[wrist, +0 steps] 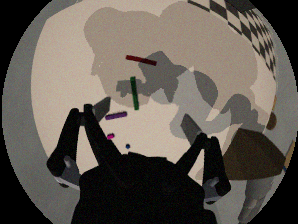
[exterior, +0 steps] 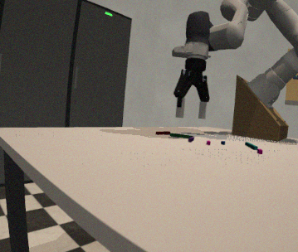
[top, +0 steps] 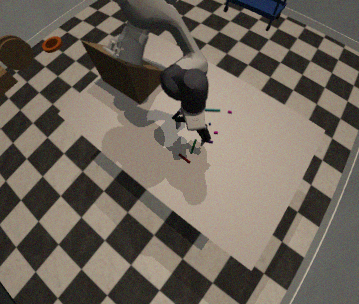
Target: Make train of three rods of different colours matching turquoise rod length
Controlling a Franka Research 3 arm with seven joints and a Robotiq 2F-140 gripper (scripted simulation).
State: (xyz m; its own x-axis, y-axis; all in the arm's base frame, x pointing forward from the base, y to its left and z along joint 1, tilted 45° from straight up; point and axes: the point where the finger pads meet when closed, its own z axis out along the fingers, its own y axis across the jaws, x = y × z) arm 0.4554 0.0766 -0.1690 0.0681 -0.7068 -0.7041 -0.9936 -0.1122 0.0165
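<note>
Right now the blue rod is 150 mm to the left of my hand, 70 mm below it and 20 mm ahead of it. Also, from my hand: purple rod (70 mm below, 70 mm ahead, 60 mm to the left); then red rod (90 mm to the right, 70 mm below, 40 mm ahead); then green rod (70 mm below, 30 mm ahead, 10 mm to the right).
</note>
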